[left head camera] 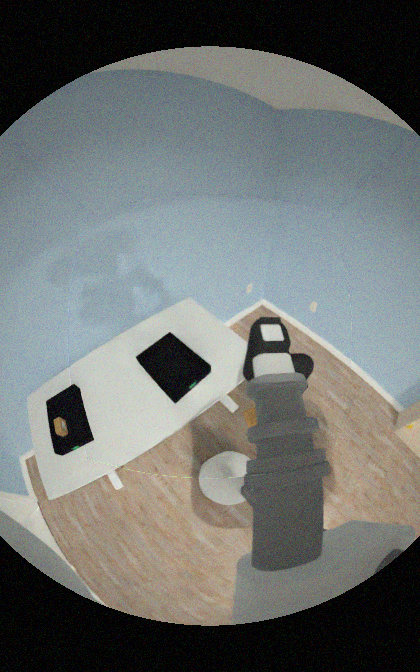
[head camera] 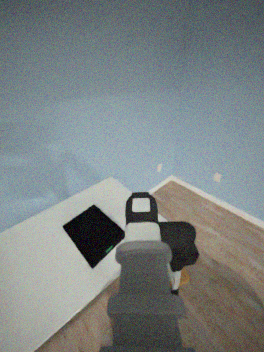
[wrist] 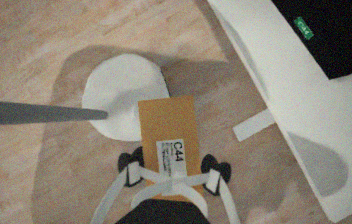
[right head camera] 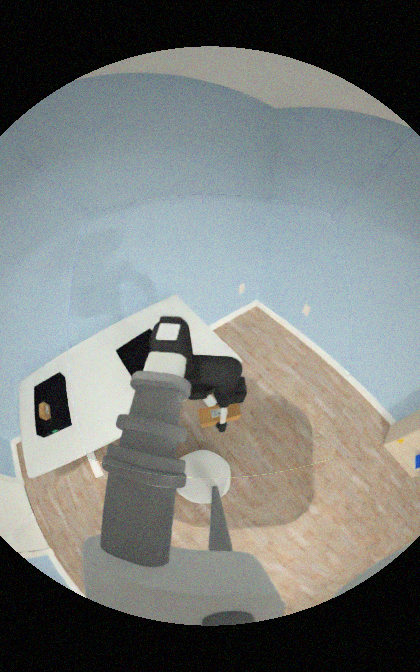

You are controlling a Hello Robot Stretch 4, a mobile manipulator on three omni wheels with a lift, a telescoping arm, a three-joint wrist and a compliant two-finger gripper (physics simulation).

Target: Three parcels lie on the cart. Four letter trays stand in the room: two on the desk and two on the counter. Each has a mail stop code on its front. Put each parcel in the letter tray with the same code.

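Frame: origin at the robot's base, x ahead, y left, z up, level; metres.
Where they show: gripper, between the fingertips: (head camera: 169,280) (wrist: 174,163); robot's base, origin of its link: (wrist: 133,100).
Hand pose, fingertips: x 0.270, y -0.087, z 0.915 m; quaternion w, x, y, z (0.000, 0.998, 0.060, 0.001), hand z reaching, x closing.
Observation:
Things, the pixels of their top centre, and the offset from my fingertips. Level surfaces: height alone.
- orange-brown parcel, centre of its top: (wrist: 172,167) (head camera: 168,276) dx -0.002, dy +0.007, dz +0.051 m
- white desk, height of its surface: dz -0.223 m
- near-corner tray, centre of its top: (head camera: 92,228) dx +0.325, dy +0.410, dz -0.160 m
My gripper (right head camera: 217,414) (wrist: 174,163) is shut on an orange-brown parcel (right head camera: 233,413) (wrist: 169,120) labelled C44, which it holds over the floor beside the desk. A bit of this parcel (head camera: 185,277) (left head camera: 250,417) shows past the arm in the head and left head views. The white desk (head camera: 40,280) (left head camera: 117,400) (right head camera: 95,400) (wrist: 310,110) bears two black letter trays. The near-corner tray (head camera: 92,235) (left head camera: 172,367) (right head camera: 134,351) (wrist: 322,42) has a green label that seems to read C44. The other tray (left head camera: 80,425) (right head camera: 59,395) holds a small parcel (left head camera: 60,426) (right head camera: 44,411); its code is too small to read. The cart and counter do not show.
The white round robot base part (left head camera: 225,477) (right head camera: 205,475) (wrist: 120,95) stands on the wood floor. Desk feet (left head camera: 229,403) (wrist: 254,125) jut out under the desk's front edge. Blue walls meet behind the desk. Part of a light wooden shelf unit (right head camera: 395,436) shows at the right.

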